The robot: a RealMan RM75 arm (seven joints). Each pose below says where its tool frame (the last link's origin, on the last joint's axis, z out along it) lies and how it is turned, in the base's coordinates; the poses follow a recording.
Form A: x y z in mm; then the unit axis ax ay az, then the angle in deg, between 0 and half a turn.
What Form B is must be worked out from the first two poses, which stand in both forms.
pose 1, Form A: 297.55 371.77 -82.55 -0.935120 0.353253 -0.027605 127.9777
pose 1, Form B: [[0.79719 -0.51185 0.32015 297.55], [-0.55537 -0.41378 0.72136 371.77], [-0.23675 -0.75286 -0.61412 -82.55], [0 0 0 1]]
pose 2, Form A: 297.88 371.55 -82.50 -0.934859 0.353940 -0.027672 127.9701
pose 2, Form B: [[0.79642 -0.51265 0.32081 297.88], [-0.55627 -0.41290 0.72116 371.55], [-0.23724 -0.75280 -0.61401 -82.50], [0 0 0 1]]
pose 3, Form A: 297.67 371.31 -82.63 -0.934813 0.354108 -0.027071 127.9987
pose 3, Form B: [[0.79623 -0.51349 0.31993 297.67], [-0.55615 -0.41305 0.72117 371.31], [-0.23816 -0.75214 -0.61446 -82.63], [0 0 0 1]]
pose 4, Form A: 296.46 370.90 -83.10 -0.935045 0.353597 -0.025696 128.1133
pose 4, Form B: [[0.79673 -0.51448 0.31706 296.46], [-0.55492 -0.41502 0.72099 370.90], [-0.23935 -0.75038 -0.61615 -83.10], [0 0 0 1]]
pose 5, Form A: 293.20 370.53 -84.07 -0.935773 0.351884 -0.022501 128.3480
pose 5, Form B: [[0.79853 -0.51594 0.31009 293.20], [-0.55123 -0.41979 0.72106 370.53], [-0.24185 -0.74672 -0.61962 -84.07], [0 0 0 1]]
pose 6, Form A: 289.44 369.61 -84.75 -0.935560 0.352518 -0.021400 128.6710
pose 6, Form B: [[0.79734 -0.51917 0.30776 289.44], [-0.55259 -0.42293 0.71818 369.61], [-0.24270 -0.74269 -0.62410 -84.75], [0 0 0 1]]
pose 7, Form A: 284.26 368.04 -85.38 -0.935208 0.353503 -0.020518 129.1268
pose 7, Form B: [[0.79549 -0.52330 0.30553 284.26], [-0.55514 -0.42722 0.71366 368.04], [-0.24293 -0.73732 -0.63035 -85.38], [0 0 0 1]]
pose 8, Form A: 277.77 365.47 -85.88 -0.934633 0.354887 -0.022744 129.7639
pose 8, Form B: [[0.79265 -0.52636 0.30765 277.77], [-0.56133 -0.43312 0.70521 365.47], [-0.23794 -0.73167 -0.63878 -85.88], [0 0 0 1]]
